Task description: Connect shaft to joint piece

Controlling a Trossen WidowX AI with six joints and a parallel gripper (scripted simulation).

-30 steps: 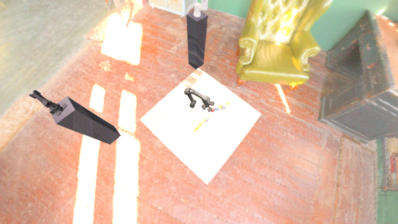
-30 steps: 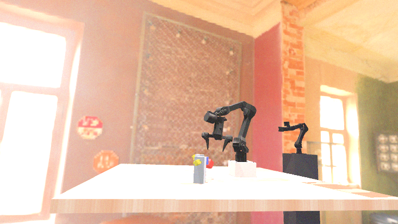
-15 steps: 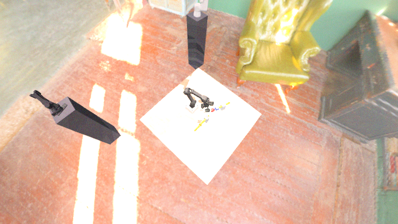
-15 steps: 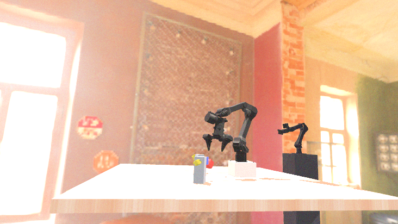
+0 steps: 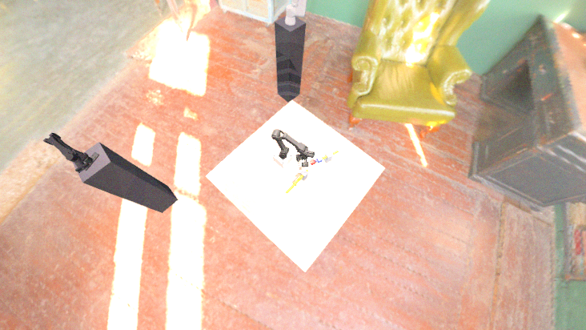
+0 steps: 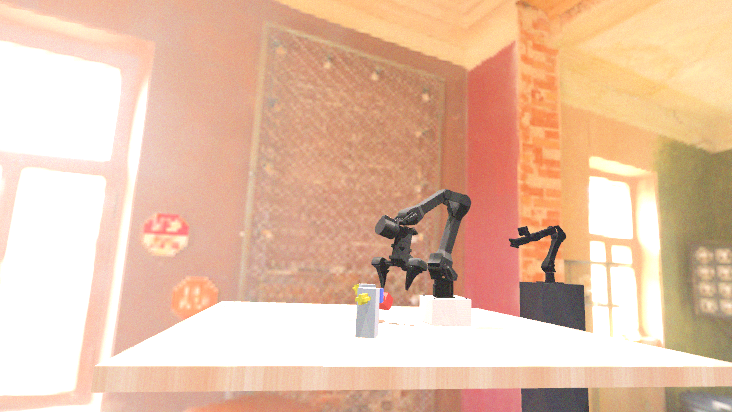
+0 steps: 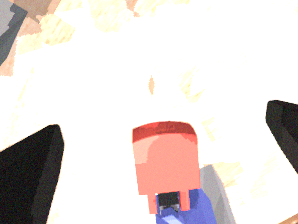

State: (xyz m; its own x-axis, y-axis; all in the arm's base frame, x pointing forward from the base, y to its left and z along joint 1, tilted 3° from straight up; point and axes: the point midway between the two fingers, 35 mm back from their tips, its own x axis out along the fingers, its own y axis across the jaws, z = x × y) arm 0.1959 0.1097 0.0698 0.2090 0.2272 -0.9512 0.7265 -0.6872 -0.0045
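The red joint piece lies 4 cm ahead of my gripper tip, 5 cm to the left of it and 3 cm below it.
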